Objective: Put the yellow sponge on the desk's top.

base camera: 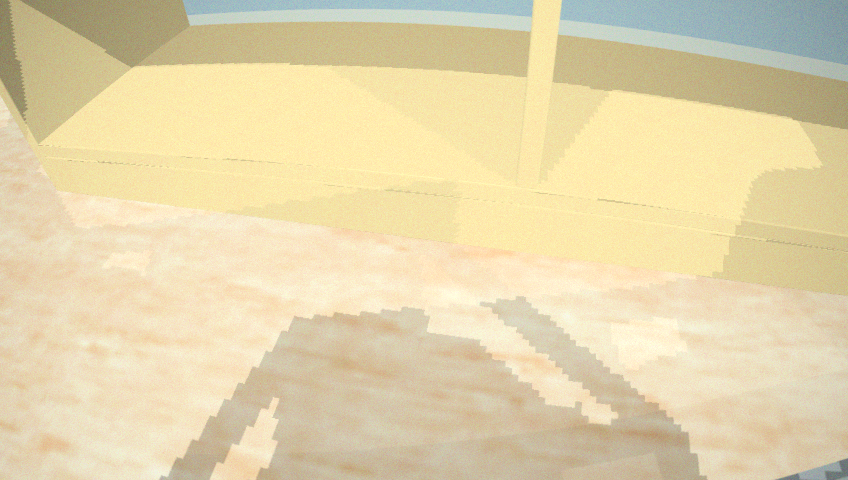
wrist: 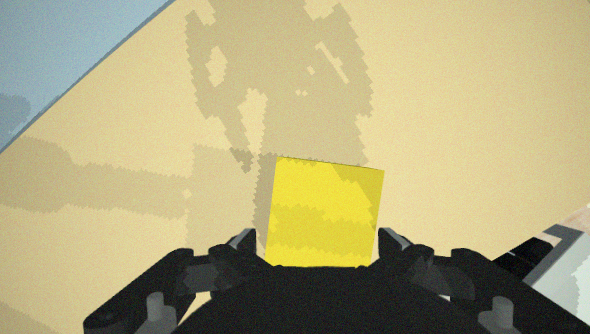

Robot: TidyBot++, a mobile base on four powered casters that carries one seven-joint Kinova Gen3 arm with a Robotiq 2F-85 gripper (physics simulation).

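Places are measured from the arm's base along level axes (x ahead, y left, z up), in metres.
Where they show: gripper, fingertip midpoint: (wrist: 316, 241).
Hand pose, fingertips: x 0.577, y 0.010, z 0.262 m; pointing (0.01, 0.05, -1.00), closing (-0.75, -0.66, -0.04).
Observation:
Things, the pixels of their top centre, and the offset from my fingertips. "spot": a spot on its surface instead. Level surfaces: height alone.
- yellow sponge, middle of its top: (wrist: 318, 247) dx -0.003, dy +0.001, dz +0.004 m
- pale yellow surface, its level: dz -0.048 m
- thin upright post, surface spot: (base camera: 538, 89) spot: dx -0.152, dy -0.115, dz -0.484 m
- mottled pinkish floor, its level: dz -0.658 m
The yellow sponge (wrist: 320, 210) lies flat on a pale yellow surface (wrist: 475, 100) in the wrist view, turned slightly against the gripper. Its near end is hidden behind the gripper's body. My gripper (wrist: 316, 241) is open, with one fingertip to each side of the sponge and a gap showing on both sides. It holds nothing; how high the fingertips are above the surface is hard to tell. The sponge and the gripper do not show in the base camera view. I cannot tell for certain whether the pale surface is the desk's top.
In the base camera view, a pale yellow piece of furniture (base camera: 238, 113) with a thin upright post (base camera: 538, 89) stands across the mottled pinkish floor (base camera: 119, 356). In the wrist view, a blue area (wrist: 50, 45) lies beyond the surface's edge, and a white and black part (wrist: 565, 285) shows at lower right.

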